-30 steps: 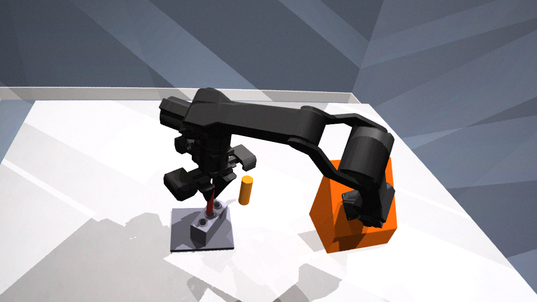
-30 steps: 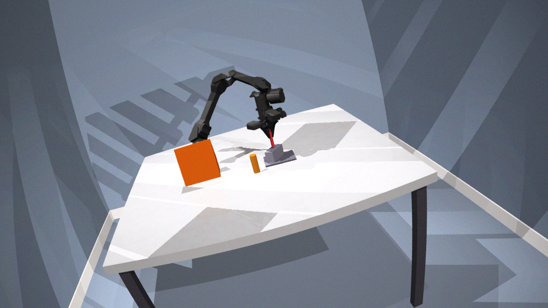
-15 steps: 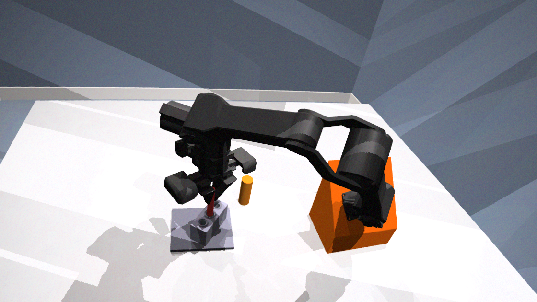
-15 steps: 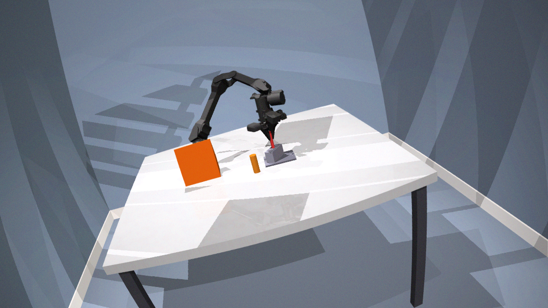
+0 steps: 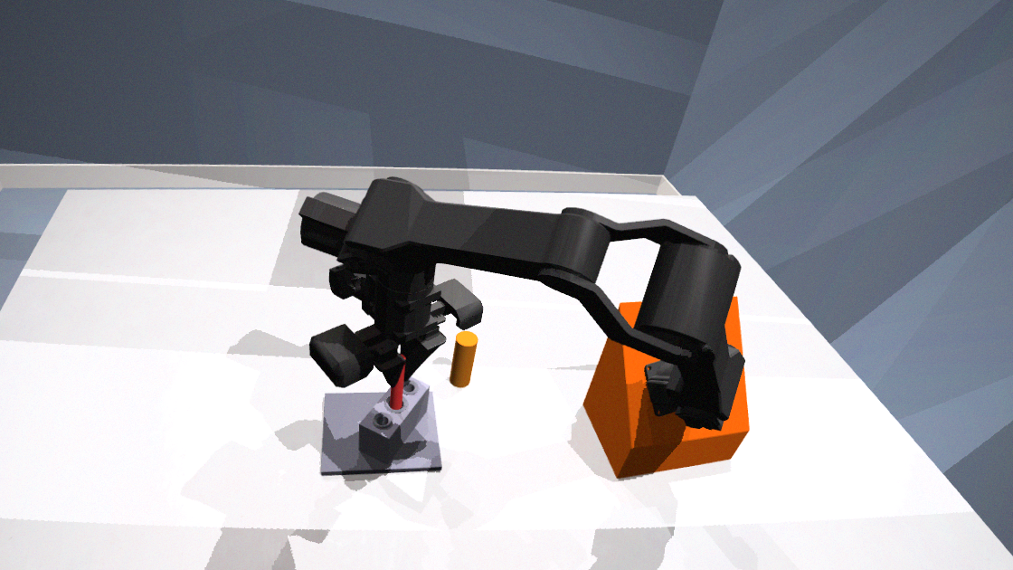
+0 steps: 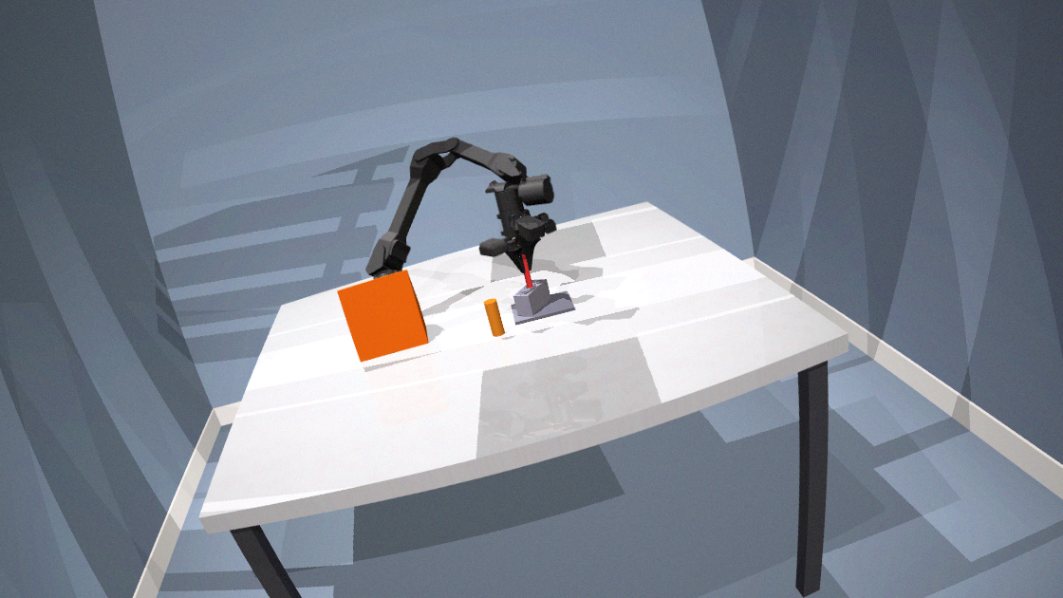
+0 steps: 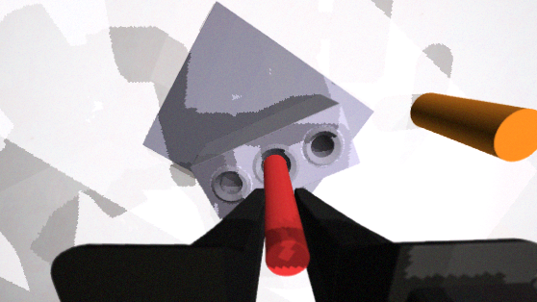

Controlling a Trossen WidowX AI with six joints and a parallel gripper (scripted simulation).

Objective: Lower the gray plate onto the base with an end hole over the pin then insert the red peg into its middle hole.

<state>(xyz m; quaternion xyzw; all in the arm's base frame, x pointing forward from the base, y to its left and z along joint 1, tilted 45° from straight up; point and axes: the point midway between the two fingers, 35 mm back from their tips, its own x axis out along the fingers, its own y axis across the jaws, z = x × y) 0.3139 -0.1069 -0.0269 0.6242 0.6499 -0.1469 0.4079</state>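
My gripper tip is now 5 cm above the gray plate. The rest, counted from my gripper tip: orange cylinder: 11 cm behind, 7 cm to the right, 6 cm below; gray base: 9 cm below, 2 cm ahead, 1 cm to the left; red peg: right at my gripper tip.
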